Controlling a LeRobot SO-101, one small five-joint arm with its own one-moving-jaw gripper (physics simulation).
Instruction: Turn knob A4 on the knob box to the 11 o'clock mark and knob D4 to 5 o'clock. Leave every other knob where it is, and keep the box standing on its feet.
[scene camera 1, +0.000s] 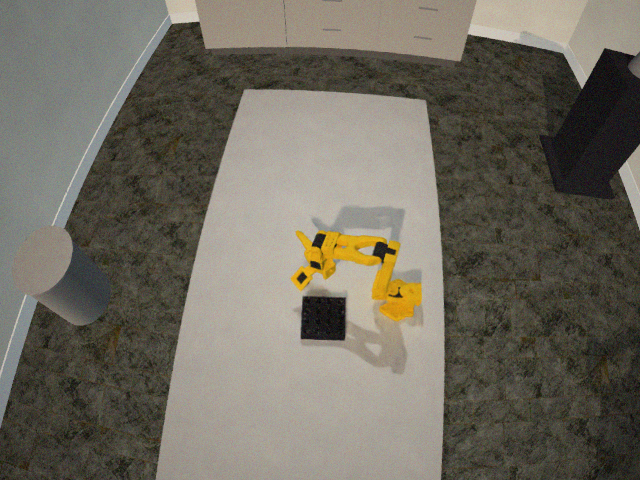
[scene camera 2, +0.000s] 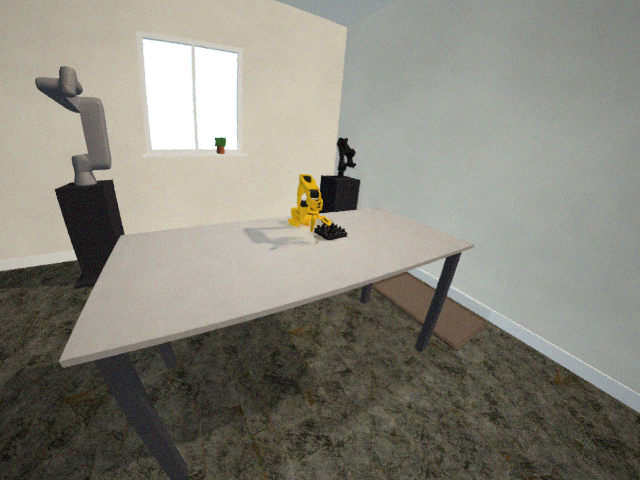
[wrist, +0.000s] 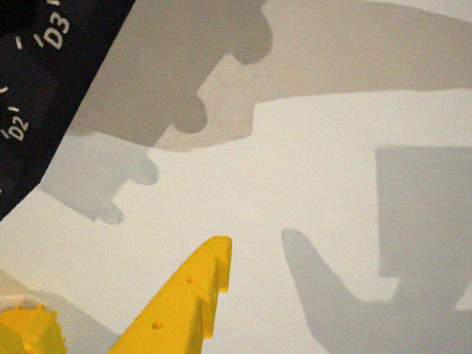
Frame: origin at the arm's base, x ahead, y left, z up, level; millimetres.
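Where they show: hand, tool point: (scene camera 1: 325, 277) (scene camera 2: 311, 230) (wrist: 230, 257); arm's base, link origin: (scene camera 1: 389, 300) (scene camera 2: 301, 224).
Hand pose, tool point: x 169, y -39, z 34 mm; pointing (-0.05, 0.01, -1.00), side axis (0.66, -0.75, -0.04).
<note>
Things, the pixels of their top centre, and the offset from my tool point. "*": a spot on its surface instead. Level surfaces: height alone.
- black knob box, top centre: (scene camera 1: 323, 314) (scene camera 2: 331, 226) dz +5, dx -5, dy +103 mm
- D2, surface spot: (wrist: 18, 128) * dz -11, dx -16, dy +52 mm
- pale table, surface height: dz -33 mm
The black knob box (scene camera 1: 323, 318) (scene camera 2: 330, 231) (wrist: 82, 65) sits flat on the table. Its feet are hidden. In the wrist view its edge, with labels D3 (wrist: 56, 31) and D2 (wrist: 18, 128), crosses the upper left corner. Knobs A4 and D4 do not show there, and the scene views are too small to read any knob's setting. My gripper (scene camera 1: 305, 251) is fully open and empty, off the box, beside its edge on the cabinet side in the first scene view. In the wrist view its notched fixed jaw (wrist: 187, 300) shows over bare table, apart from the box; the moving jaw is out of view.
The pale table (scene camera 1: 310, 149) (scene camera 2: 206, 279) carries the box and my yellow arm, whose base (scene camera 1: 405, 294) is near the table's right edge in the first scene view. Arm and box shadows fall on the table. Another grey arm (scene camera 2: 95, 131) and a black arm (scene camera 2: 343, 155) stand on pedestals beyond it.
</note>
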